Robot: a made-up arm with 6 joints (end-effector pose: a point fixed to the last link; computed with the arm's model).
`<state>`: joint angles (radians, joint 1 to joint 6).
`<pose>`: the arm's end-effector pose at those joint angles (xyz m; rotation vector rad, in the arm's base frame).
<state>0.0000 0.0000 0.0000 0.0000 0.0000 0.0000</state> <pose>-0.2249 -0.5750 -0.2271 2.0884 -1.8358 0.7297</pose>
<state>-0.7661 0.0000 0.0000 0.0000 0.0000 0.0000</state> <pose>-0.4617 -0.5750 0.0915 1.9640 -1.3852 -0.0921</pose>
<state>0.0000 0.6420 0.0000 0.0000 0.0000 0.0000</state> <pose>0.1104 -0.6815 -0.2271 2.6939 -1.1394 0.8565</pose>
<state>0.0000 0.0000 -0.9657 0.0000 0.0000 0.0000</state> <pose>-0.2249 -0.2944 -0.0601 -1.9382 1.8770 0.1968</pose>
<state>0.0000 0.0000 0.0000 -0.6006 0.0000 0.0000</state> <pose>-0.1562 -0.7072 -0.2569 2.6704 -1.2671 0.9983</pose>
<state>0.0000 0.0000 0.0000 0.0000 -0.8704 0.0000</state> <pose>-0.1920 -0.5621 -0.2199 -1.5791 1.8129 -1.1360</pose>
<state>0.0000 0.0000 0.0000 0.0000 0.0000 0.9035</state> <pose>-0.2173 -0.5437 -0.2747 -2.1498 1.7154 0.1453</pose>
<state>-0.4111 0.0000 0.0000 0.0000 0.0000 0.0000</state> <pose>-0.3829 -0.5750 -0.0787 2.0489 -1.6052 0.2692</pose>
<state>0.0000 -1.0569 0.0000 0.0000 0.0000 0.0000</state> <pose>-0.4509 -0.0601 -0.2271 0.8276 -2.4872 0.4107</pose>
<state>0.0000 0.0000 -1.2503 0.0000 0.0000 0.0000</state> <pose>-0.2249 -0.2548 0.0315 -1.7448 1.7415 0.4387</pose>
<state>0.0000 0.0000 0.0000 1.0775 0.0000 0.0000</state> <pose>-0.1297 -0.3342 -0.1772 0.8598 -2.3375 0.2050</pose>
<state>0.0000 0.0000 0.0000 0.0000 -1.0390 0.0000</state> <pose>-0.1869 -0.5601 -0.2151 -1.4152 1.7270 -1.1587</pose>
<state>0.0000 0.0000 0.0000 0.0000 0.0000 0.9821</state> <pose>-0.2170 -0.5392 -0.2772 -2.1092 1.6684 0.2173</pose>
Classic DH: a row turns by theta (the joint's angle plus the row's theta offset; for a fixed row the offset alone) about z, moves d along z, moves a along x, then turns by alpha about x. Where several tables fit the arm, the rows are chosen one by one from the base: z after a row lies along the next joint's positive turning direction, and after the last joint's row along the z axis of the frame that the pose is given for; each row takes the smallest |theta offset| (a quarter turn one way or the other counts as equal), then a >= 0, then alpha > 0; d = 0 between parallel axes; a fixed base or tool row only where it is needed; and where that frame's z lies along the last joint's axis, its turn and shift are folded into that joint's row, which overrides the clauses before.
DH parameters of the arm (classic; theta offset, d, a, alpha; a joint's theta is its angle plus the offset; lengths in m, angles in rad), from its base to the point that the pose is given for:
base (fixed): 0 0.226 0.052 1.5708
joint 1: 0 0.124 0.051 -1.5708
joint 2: -1.5708 -0.102 0.47 1.5708
joint 3: -0.2119 0.0679 0.012 1.5515
joint 4: 1.1954 0.2989 0.2391 -1.3578
joint 5: 1.4245 0.1259 -0.0349 -1.8744
joint 6: 0.9685 0.0018 0.052 -1.5781
tool (fixed): -0.124 0.0404 0 0

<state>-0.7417 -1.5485 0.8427 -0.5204 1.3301 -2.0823</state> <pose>-0.6678 0.1836 0.4573 0.8437 1.7336 -0.5627</pose>
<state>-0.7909 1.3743 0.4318 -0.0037 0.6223 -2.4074</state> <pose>0.0649 -0.5517 -0.4035 0.5014 0.7478 2.8362</pose>
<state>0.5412 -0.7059 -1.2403 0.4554 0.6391 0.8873</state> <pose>-0.1484 0.0481 0.0288 -0.9831 1.1229 0.9727</pose>
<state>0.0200 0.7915 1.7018 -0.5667 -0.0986 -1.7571</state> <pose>0.4221 -0.8990 0.2351 -0.7306 0.9240 2.6118</pose>
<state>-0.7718 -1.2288 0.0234 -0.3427 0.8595 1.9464</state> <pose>-0.7002 0.0702 0.2382 -0.1073 2.7327 1.1972</pose>
